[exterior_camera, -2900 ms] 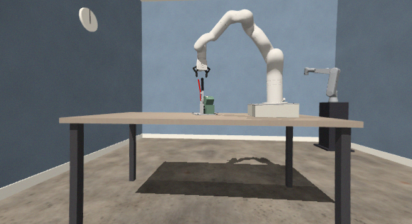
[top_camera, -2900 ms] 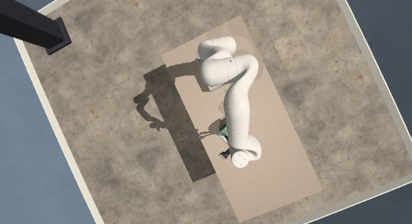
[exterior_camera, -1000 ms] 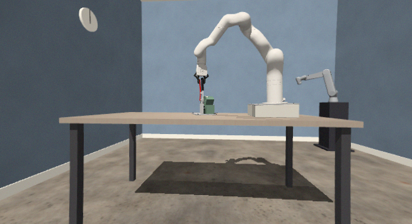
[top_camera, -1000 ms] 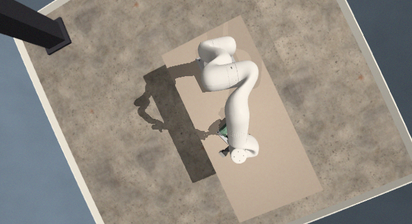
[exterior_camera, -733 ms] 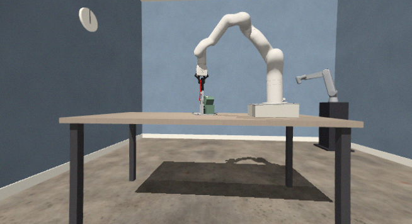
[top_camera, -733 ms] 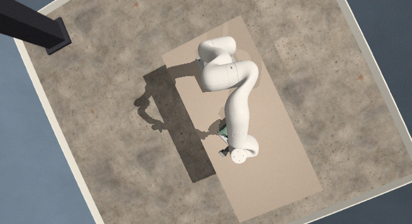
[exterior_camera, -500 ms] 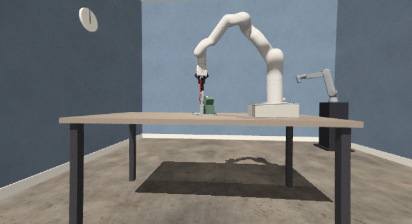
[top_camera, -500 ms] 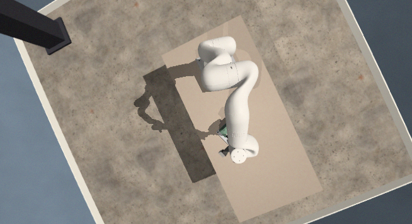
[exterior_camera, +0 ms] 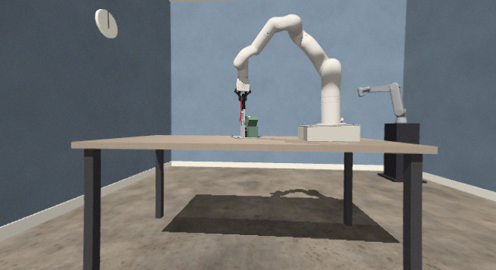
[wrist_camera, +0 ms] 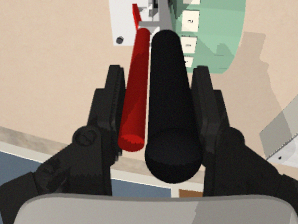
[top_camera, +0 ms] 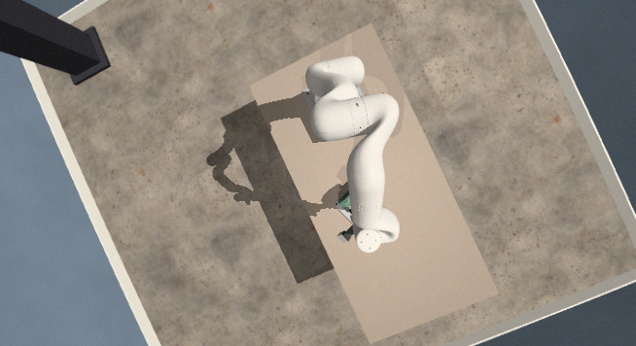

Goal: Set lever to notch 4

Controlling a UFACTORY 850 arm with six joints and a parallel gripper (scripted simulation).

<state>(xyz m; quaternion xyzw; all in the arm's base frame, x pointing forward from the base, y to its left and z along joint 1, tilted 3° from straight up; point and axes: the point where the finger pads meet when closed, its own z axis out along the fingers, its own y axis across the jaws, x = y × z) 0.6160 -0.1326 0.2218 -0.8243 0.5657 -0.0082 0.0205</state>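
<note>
Right now my hand is 1 cm short of the red bar, 2 cm to the right of it and 11 cm above it.
</note>
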